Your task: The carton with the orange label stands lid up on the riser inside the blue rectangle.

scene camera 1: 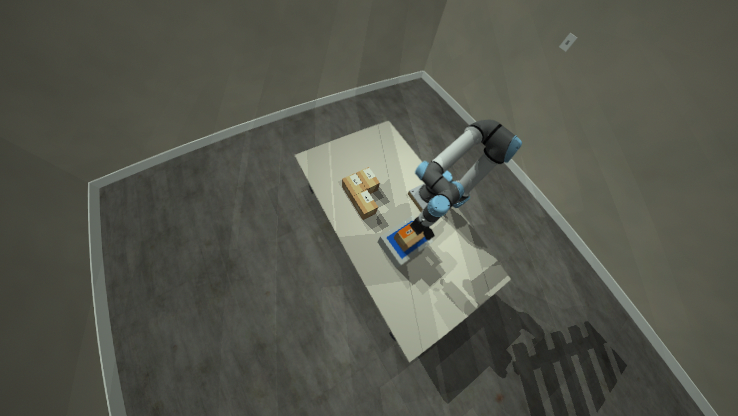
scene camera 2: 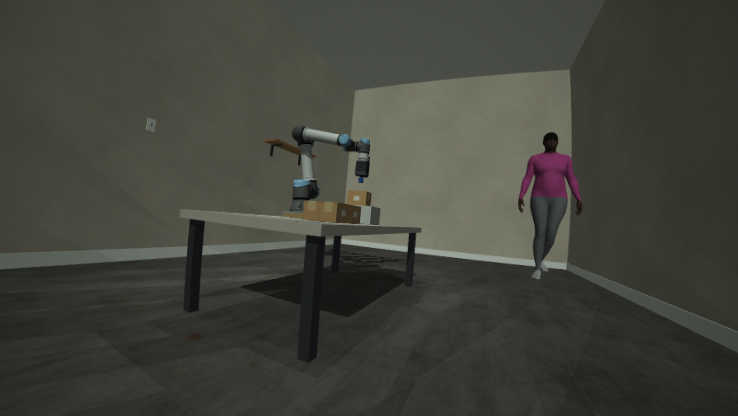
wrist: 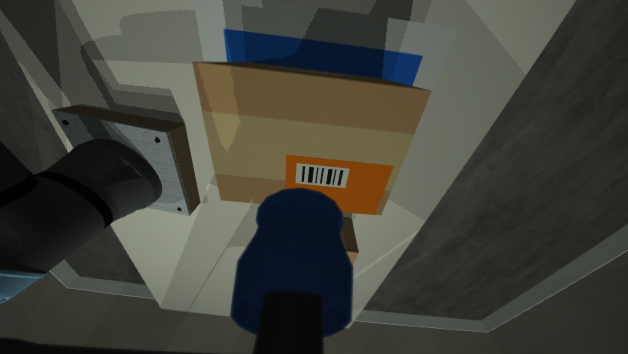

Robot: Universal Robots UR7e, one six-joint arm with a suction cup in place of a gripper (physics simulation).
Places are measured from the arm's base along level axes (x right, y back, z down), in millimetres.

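Where they show: hand, its tool point: (scene camera 2: 360, 182) (wrist: 299, 223); arm's base, origin of its link: (scene camera 1: 429, 194) (scene camera 2: 300, 212) (wrist: 124, 174).
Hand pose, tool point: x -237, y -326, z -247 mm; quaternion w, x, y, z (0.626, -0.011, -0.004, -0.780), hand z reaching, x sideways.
Note:
Each offset is from my tool point to the top centre of the thing. Level surfaces: height alone.
The carton with the orange label {dx +1, dy +0, dz +67 mm} (scene camera 1: 411, 241) (scene camera 2: 359, 197) (wrist: 310, 102) stands flat on the pale grey riser {dx -2, dy -5, dz +169 mm} (scene camera 2: 370, 214) (wrist: 435, 60). Its taped lid faces up, and the orange label {dx +22, dy -29, dz +67 mm} (wrist: 370, 187) with a barcode lies on it. The blue rectangle {dx -2, dy -5, dz +169 mm} (scene camera 1: 392, 243) (wrist: 320, 56) on the riser's top shows around part of the carton; its far edge is hidden in the wrist view. My gripper (scene camera 2: 360, 180) (wrist: 300, 200), a blue suction cup, hangs above the carton with a visible gap. It is open and holds nothing.
Three brown cartons with white labels {dx +458, dy -153, dz +187 mm} (scene camera 1: 355, 180) {dx +472, dy -50, dz +187 mm} (scene camera 1: 369, 174) {dx +317, dy -134, dz +187 mm} (scene camera 1: 365, 198) stand together on the table {dz +289 mm} (scene camera 1: 356, 242). The arm's base plate (wrist: 170, 150) is beside the riser. A wall shelf (scene camera 2: 283, 146) is behind the arm. A person in pink (scene camera 2: 550, 175) stands right of the table.

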